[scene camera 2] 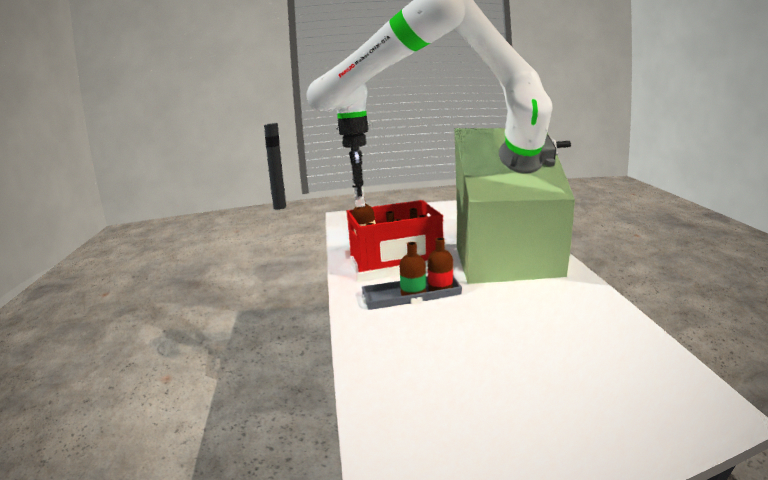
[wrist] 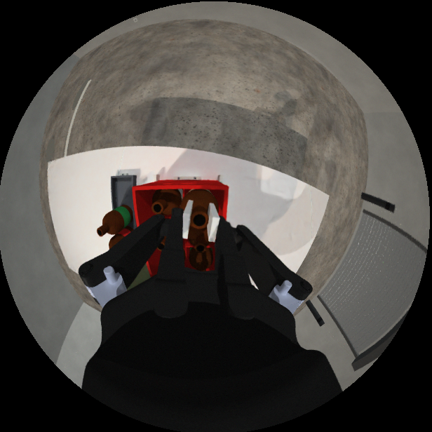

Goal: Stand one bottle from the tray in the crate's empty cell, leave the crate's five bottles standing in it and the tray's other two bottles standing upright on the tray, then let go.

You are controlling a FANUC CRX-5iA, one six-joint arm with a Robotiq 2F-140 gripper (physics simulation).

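Places are measured from the arm's base along level axes (x back, y right, z up), in millimetres.
Where they show: gripper, fingertip midpoint: [scene camera 2: 360, 205]; arm's base, link origin: [scene camera 2: 521, 157].
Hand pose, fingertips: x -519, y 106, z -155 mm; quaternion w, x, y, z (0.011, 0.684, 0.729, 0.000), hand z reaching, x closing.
Each offset is from my fingertips to the top centre of the thing. "pt": to the spot under its first point. Level surfaces: height alone.
My gripper [scene camera 2: 359, 200] [wrist: 199, 210] is shut on the neck of a brown bottle with a pale label. The held bottle {dx +8, dy +0, dz +35 mm} [scene camera 2: 363, 214] [wrist: 199, 202] is upright, its lower part inside the red crate {dx +105, dy -23, dz -27 mm} [scene camera 2: 368, 249] [wrist: 180, 184] at the crate's left end in the scene view; its base is hidden. Other brown bottles, among them one [wrist: 165, 202] beside the held one and another [wrist: 201, 257], stand in the crate, partly hidden by my fingers. On the dark tray {pt dx +41, dy -264, dz -197 mm} [scene camera 2: 382, 295] [wrist: 123, 190] stand a green-label bottle {dx +130, dy -266, dz -42 mm} [scene camera 2: 412, 271] [wrist: 118, 218] and a red-label bottle {dx +213, dy -252, dz -42 mm} [scene camera 2: 440, 266], both upright.
A large green block [scene camera 2: 518, 237] stands right of the crate, with the arm's base on it. The white table {dz -202 mm} [scene camera 2: 481, 362] [wrist: 75, 200] carries crate and tray; its left edge runs close to the crate. A dark post [scene camera 2: 275, 169] shows at the left.
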